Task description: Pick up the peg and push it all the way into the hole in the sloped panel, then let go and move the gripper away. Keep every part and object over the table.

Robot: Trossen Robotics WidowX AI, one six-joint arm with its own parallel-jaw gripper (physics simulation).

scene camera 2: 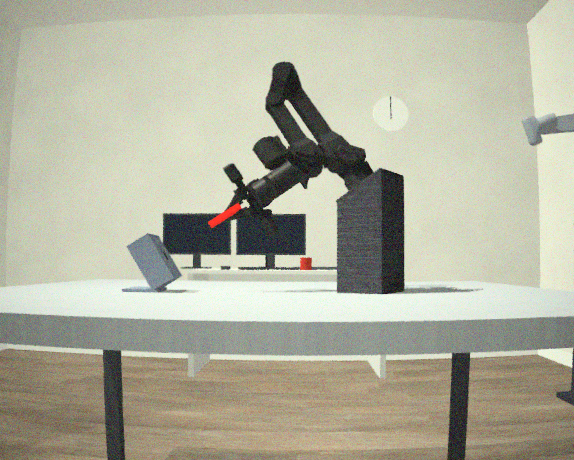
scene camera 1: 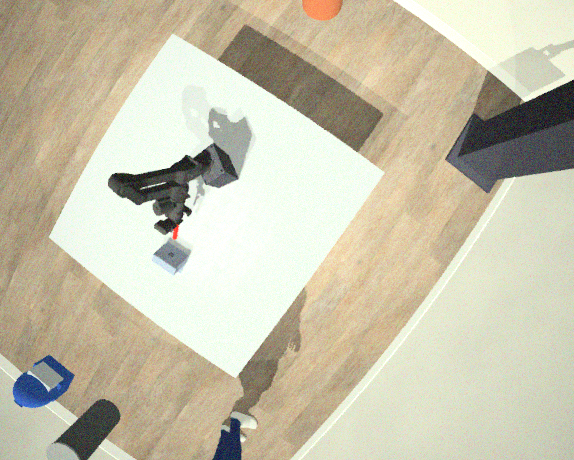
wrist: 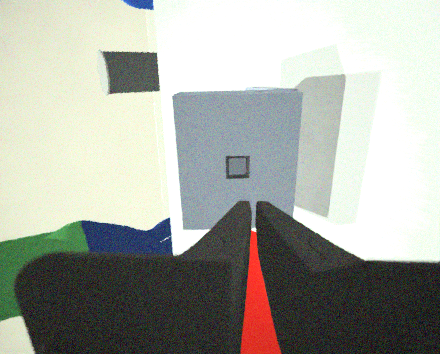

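Where they show: gripper, between the fingertips: (scene camera 2: pixel 219 221) (scene camera 1: pixel 170 231) (wrist: pixel 252 211); arm's base, origin of its link: (scene camera 2: pixel 367 190) (scene camera 1: pixel 206 164).
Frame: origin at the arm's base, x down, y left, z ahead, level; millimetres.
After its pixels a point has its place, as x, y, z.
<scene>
The red peg (scene camera 1: pixel 175 233) {59, 24, 327} (scene camera 2: pixel 225 216) {63, 28, 320} (wrist: pixel 259 310) {55, 15, 310} is held in the air, sloping down toward the panel. My gripper (scene camera 1: pixel 176 224) {72, -2, 337} (scene camera 2: pixel 235 207) (wrist: pixel 252 211) {72, -2, 337} is shut on the peg near its upper end. The blue-grey sloped panel (scene camera 1: pixel 161 253) {129, -7, 468} (scene camera 2: pixel 149 261) {164, 95, 476} (wrist: pixel 205 130) {127, -4, 469} stands on the table, apart from the peg and lower than it. Its square hole (scene camera 1: pixel 171 255) {165, 29, 462} (scene camera 2: pixel 166 255) {150, 12, 456} (wrist: pixel 237 167) {163, 38, 472} is uncovered; in the wrist view it lies above and slightly left of the fingertips. The peg's far end is partly hidden by the fingers there.
The white table (scene camera 1: pixel 280 210) {230, 345, -3} (scene camera 2: pixel 280 305) {231, 398, 193} carries the arm's dark base block (scene camera 1: pixel 220 172) {-28, 77, -4} (scene camera 2: pixel 367 235) {106, 77, 11}, behind the gripper. Two monitors (scene camera 2: pixel 197 234) (scene camera 2: pixel 272 234) and a red cup (scene camera 2: pixel 306 263) stand on another desk in the background. A person's legs (scene camera 1: pixel 228 442) show beyond the table edge.
</scene>
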